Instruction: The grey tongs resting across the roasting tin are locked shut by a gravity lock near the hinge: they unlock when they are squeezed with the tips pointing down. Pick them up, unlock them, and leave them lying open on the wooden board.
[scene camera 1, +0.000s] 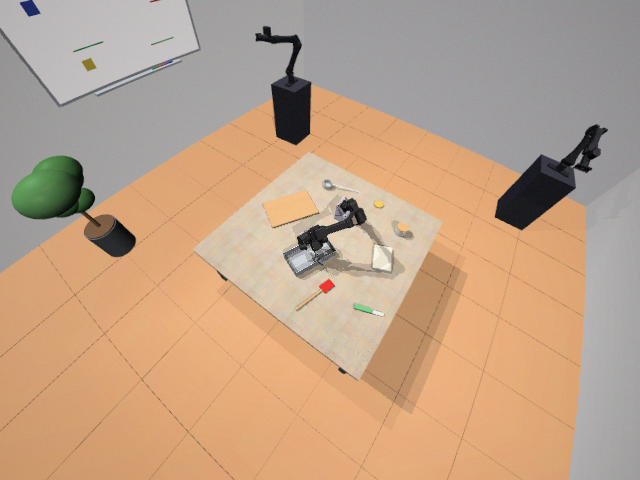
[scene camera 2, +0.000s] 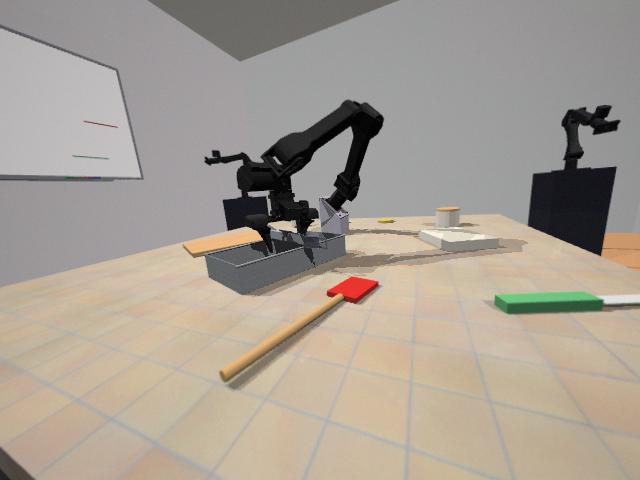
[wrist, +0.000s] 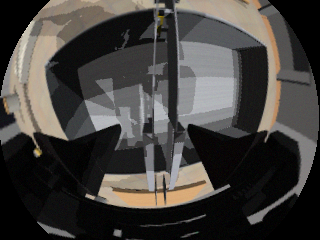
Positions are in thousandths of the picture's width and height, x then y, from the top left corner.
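Observation:
My gripper (scene camera 2: 449, 520) is open and holds nothing, and the wrist view gives me the same gripper (wrist: 483, 531). I see a white block (scene camera 2: 707, 499). There is also a grey roasting tin (scene camera 2: 384, 559); scene camera 1 shows me the tin (scene camera 1: 470, 545), and so does the wrist view, with the tin (wrist: 323, 319). Then I see a wooden board (scene camera 1: 438, 441), which is visible to scene camera 2 as the board (scene camera 2: 309, 518) and to the wrist view as the board (wrist: 427, 823).

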